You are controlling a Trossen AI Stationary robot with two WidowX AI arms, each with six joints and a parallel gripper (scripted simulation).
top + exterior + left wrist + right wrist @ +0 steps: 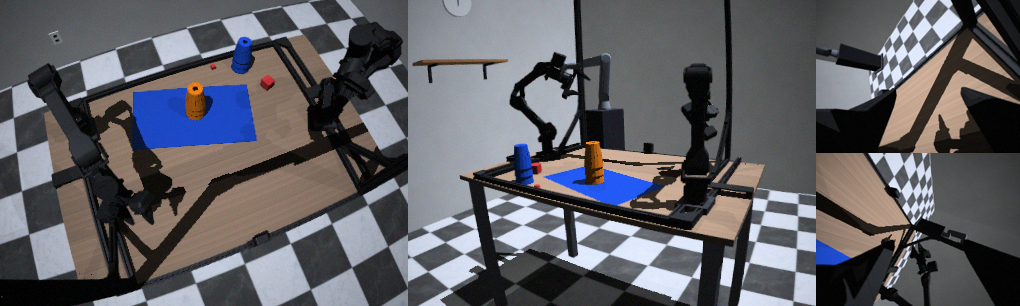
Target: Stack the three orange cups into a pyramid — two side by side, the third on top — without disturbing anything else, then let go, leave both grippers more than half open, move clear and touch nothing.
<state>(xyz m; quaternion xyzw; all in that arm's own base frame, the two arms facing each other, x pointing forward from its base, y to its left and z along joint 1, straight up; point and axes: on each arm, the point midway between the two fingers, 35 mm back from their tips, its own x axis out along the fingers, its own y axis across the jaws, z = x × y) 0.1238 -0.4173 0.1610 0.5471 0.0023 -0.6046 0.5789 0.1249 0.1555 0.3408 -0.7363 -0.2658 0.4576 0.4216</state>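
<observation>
The mat lies 410 mm ahead of my left hand, 180 mm to the right of it and 180 mm below it. Also, from my left hand: small red cube (630 mm ahead, 270 mm to the right, 170 mm below).
</observation>
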